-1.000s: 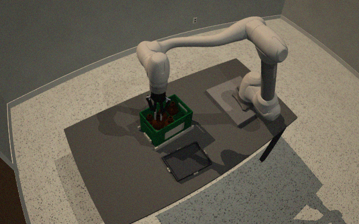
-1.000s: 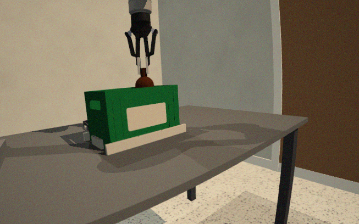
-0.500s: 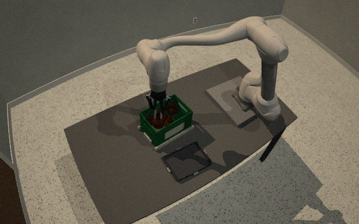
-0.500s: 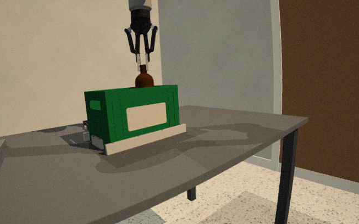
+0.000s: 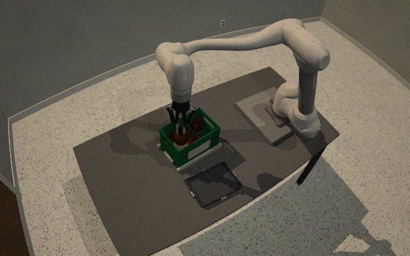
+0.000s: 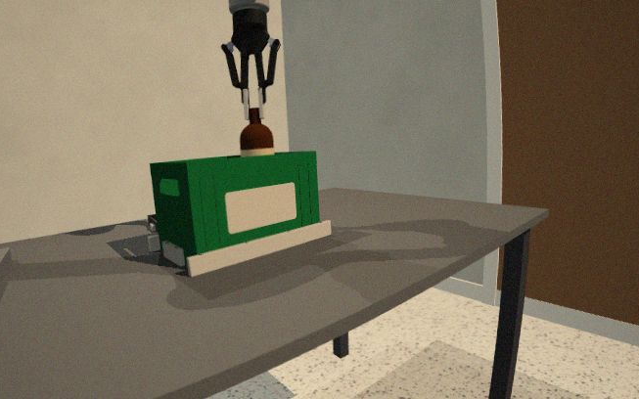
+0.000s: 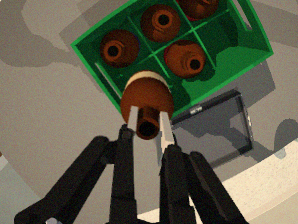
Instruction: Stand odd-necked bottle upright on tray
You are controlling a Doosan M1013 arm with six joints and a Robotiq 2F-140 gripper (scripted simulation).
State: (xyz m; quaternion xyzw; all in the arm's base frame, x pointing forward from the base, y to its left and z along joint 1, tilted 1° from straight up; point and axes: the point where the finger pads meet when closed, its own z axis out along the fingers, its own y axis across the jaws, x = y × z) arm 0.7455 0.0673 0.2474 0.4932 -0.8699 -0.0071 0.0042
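My hand is 9 cm above the bottle. Round my hand: crate: 20 cm below, 7 cm behind, 6 cm to the right; then black tray: 27 cm below, 22 cm to the left, 10 cm behind.
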